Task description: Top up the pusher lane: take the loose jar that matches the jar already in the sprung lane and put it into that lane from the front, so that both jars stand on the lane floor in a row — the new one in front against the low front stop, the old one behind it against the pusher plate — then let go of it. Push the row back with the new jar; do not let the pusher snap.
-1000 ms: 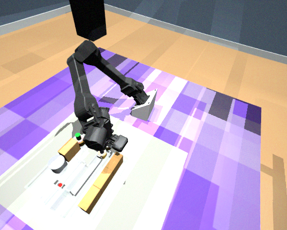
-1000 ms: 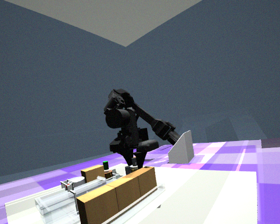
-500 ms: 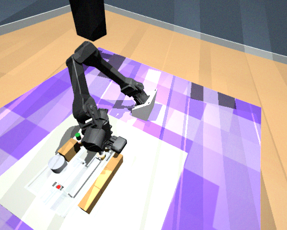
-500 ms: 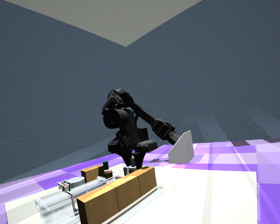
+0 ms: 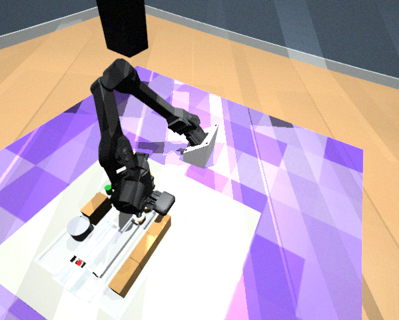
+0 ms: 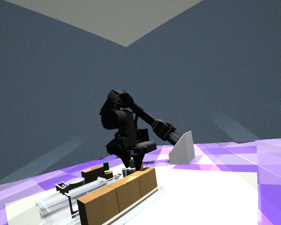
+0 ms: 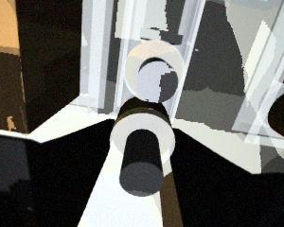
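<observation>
Right now the lane is 160 mm ahead of my gripper tip, 30 mm below it and 20 mm to the right of it. From my gripper tip the other things lie so: grey cylinder 150 mm ahead, 120 mm to the right, 20 mm below; red mark 220 mm ahead, 30 mm to the right, 20 mm above.
</observation>
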